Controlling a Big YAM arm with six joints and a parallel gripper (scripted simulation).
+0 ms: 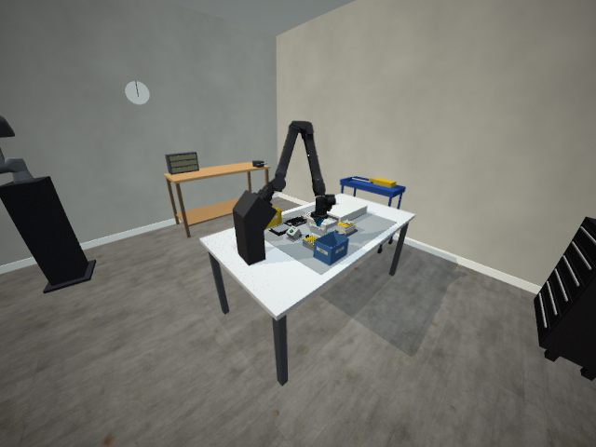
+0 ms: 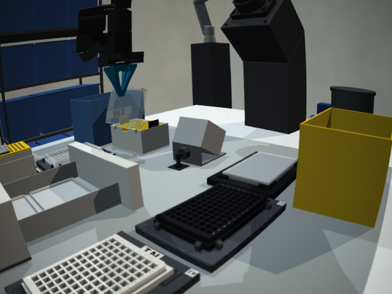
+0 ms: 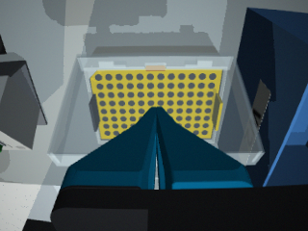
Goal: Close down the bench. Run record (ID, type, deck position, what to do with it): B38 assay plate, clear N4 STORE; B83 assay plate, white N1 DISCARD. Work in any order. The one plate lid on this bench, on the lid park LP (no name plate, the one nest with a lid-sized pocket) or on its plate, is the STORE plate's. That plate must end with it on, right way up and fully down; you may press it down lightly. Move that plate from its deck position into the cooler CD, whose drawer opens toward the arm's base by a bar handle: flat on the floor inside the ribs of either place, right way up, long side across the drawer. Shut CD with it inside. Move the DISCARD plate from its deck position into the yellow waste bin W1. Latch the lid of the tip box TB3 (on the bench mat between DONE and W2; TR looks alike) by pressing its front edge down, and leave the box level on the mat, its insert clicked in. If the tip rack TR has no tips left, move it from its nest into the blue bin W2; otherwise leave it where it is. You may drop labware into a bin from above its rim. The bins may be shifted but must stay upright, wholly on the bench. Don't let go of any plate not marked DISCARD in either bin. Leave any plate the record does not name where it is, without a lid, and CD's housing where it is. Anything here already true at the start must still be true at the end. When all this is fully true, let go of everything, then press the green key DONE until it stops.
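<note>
The tip box lid is 4 cm below my hand and 1 cm behind it. Also, from my hand: blue bin W2: 16 cm to the right, 10 cm below, 3 cm behind; tip box TB3: 7 cm below, 4 cm behind, 1 cm to the right; clear plate: 13 cm ahead, 12 cm below, 1 cm to the right.
</note>
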